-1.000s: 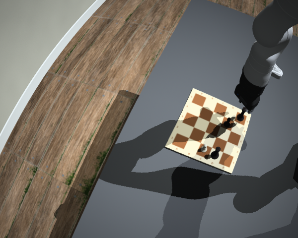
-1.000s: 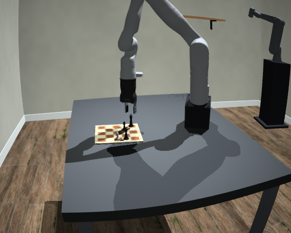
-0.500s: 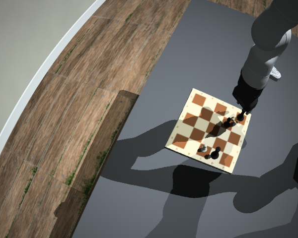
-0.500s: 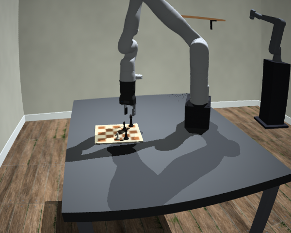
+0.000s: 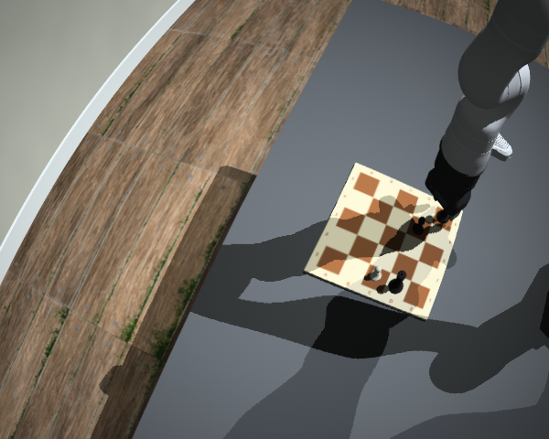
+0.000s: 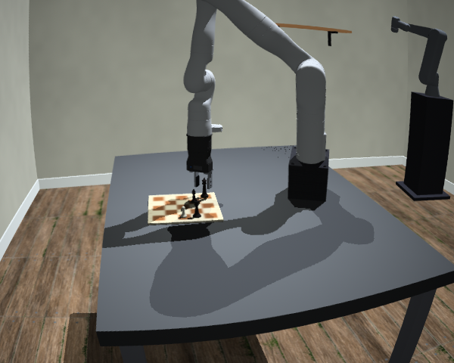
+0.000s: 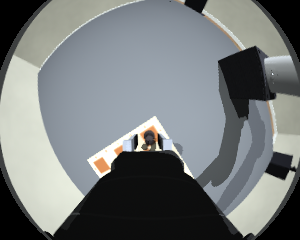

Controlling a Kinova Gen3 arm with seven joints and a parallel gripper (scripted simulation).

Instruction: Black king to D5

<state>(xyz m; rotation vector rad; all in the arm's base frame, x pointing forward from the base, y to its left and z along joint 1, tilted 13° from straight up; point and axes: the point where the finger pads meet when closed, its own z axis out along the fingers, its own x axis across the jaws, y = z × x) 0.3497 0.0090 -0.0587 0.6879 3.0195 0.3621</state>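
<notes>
The black king is 20 mm below my hand. Also, from my hand: white pawn 160 mm to the left, 60 mm ahead, 40 mm below; black pawn 50 mm to the left, 30 mm below, 30 mm ahead; chessboard 90 mm to the left, 60 mm ahead, 50 mm below.
</notes>
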